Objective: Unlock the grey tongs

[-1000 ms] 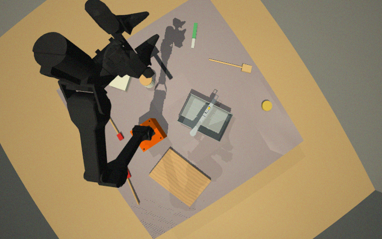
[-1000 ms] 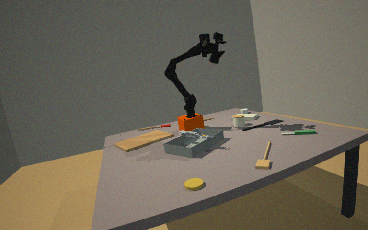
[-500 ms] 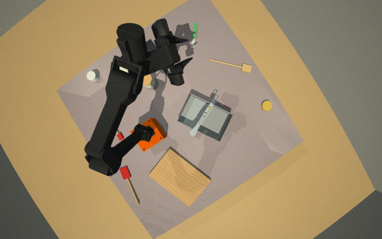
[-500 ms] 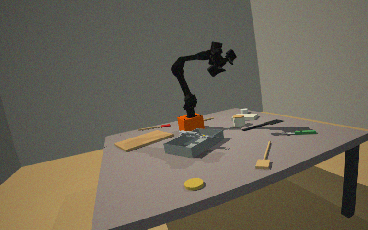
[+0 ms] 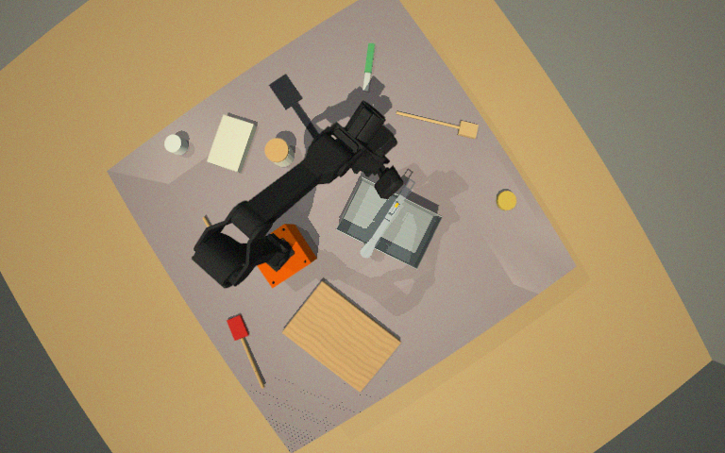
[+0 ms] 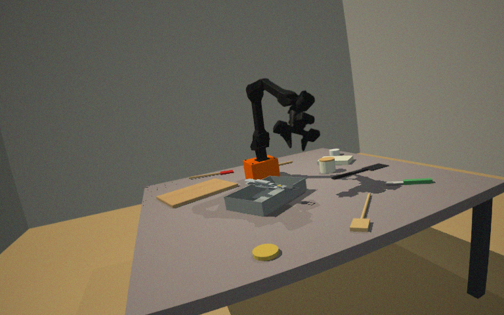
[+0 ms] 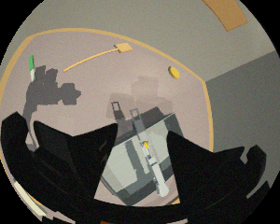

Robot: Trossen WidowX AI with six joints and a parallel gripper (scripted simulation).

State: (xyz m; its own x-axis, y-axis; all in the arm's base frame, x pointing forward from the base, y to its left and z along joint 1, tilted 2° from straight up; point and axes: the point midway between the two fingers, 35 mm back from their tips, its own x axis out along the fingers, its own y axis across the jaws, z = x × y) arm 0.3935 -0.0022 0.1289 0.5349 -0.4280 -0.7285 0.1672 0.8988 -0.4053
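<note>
Right now the grey roasting tin is 170 mm below my gripper tip, 120 mm to the right of it and 80 mm behind it. Also, from my gripper tip: cork-lidded jar (310 mm to the left, 240 mm behind, 170 mm below); then black spatula (410 mm to the left, 200 mm below, 90 mm behind); then green-handled tool (370 mm to the left, 200 mm ahead, 190 mm below).
</note>
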